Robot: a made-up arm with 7 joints.
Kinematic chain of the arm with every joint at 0, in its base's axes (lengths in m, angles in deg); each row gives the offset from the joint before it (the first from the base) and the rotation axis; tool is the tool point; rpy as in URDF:
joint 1: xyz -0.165 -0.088 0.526 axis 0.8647 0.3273 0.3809
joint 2: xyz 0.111 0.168 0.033 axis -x
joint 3: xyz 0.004 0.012 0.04 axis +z
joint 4: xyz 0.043 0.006 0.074 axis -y
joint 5: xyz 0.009 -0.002 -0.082 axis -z
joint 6: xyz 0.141 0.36 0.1 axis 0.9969 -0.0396 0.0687
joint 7: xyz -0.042 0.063 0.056 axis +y
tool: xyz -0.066 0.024 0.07 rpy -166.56 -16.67 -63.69
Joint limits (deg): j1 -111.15..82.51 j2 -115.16..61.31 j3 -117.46..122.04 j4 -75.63..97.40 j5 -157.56..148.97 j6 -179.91..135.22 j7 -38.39..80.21
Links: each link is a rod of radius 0.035 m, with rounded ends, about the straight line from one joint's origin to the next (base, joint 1, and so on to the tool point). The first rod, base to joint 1, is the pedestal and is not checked.
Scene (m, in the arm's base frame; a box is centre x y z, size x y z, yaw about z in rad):
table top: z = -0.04
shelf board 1: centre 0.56 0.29 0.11 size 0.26 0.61 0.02 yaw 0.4
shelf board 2: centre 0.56 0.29 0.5 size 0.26 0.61 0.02 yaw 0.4
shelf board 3: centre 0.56 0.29 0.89 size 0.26 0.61 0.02 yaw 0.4
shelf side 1: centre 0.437 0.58 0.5 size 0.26 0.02 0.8 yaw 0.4
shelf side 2: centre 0.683 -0 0.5 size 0.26 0.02 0.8 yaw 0.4
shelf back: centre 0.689 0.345 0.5 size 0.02 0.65 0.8 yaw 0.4
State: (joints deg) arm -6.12 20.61 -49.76 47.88 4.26 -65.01 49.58
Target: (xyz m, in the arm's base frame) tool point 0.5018 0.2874 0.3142
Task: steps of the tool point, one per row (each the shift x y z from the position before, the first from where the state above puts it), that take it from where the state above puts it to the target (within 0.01 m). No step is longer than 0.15 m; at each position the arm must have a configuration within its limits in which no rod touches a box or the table.
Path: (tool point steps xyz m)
1: -0.0092 -0.0177 -0.0005
2: -0.0184 -0.0140 -0.0053
3: -0.0277 -0.0107 -0.0059
4: -0.0361 -0.0090 -0.0025
5: -0.0426 -0.0101 0.0034
6: -0.0459 -0.0145 0.0108
7: -0.0048 0.0378 -0.0754
8: 0.0015 0.0020 -0.1000
9: 0.0063 -0.0451 -0.1058
10: 0.0063 -0.0934 -0.0886
11: 0.0650 0.0219 -0.0065
12: 0.0566 0.0227 -0.0009
13: 0.0467 0.0221 0.0027
14: 0.0357 0.0195 0.0047

